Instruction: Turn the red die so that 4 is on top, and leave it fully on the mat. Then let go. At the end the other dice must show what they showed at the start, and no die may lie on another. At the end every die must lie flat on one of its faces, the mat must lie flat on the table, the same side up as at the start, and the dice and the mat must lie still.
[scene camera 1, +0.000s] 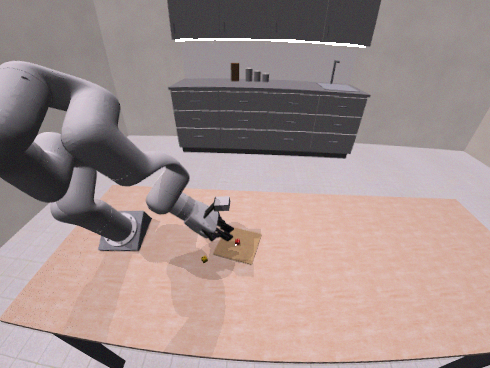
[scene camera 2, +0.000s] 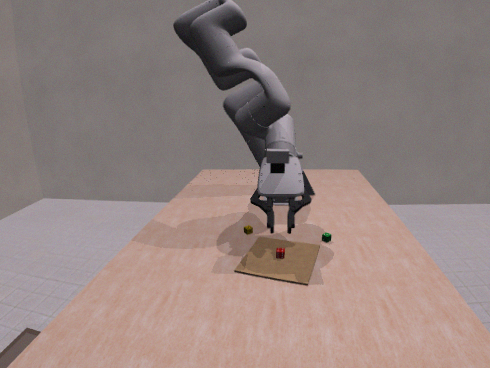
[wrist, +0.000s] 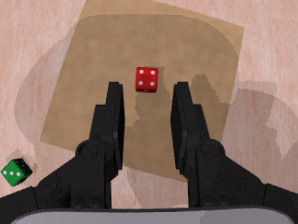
Labels:
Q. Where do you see a brown mat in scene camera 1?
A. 245, 252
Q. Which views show the gripper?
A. Scene camera 1, scene camera 2 and the wrist view: all of them.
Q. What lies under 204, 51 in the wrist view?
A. A brown mat.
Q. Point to a brown mat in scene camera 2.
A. At 299, 259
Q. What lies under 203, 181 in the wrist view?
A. The gripper.

